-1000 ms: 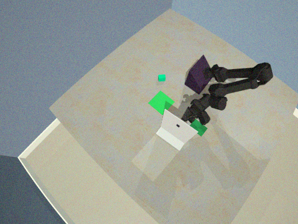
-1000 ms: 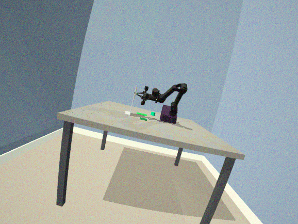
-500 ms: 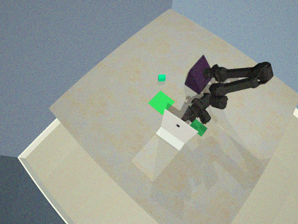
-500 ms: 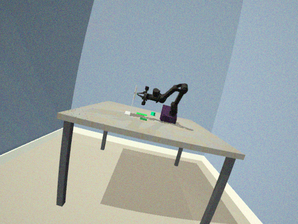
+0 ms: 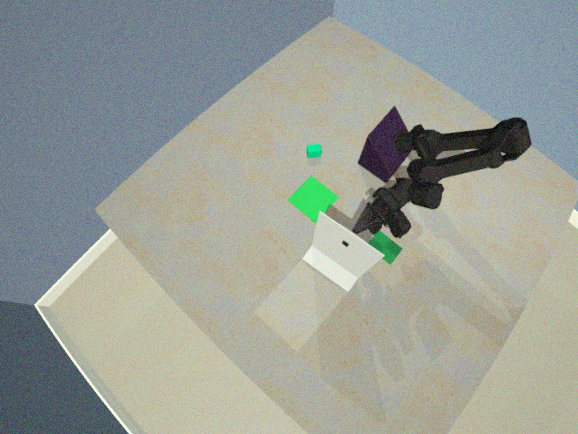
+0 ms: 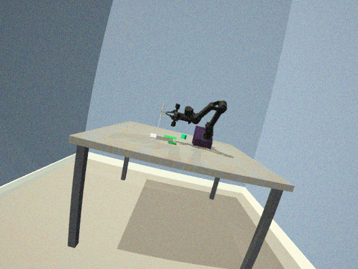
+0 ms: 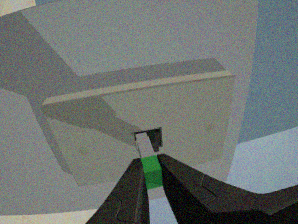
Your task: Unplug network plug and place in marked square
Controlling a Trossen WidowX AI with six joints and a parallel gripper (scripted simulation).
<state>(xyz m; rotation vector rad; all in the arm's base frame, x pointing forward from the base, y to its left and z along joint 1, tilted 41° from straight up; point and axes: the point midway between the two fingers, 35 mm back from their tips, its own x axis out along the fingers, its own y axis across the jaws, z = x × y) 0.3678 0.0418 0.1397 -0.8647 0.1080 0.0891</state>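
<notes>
The bright green marked square is 220 mm below my gripper tip, 190 mm to the right of it and 60 mm behind it. The rest, counted from my gripper tip: upright white panel: 80 mm below, 40 mm ahead, 10 mm to the left; green network plug: right at my gripper tip.
</notes>
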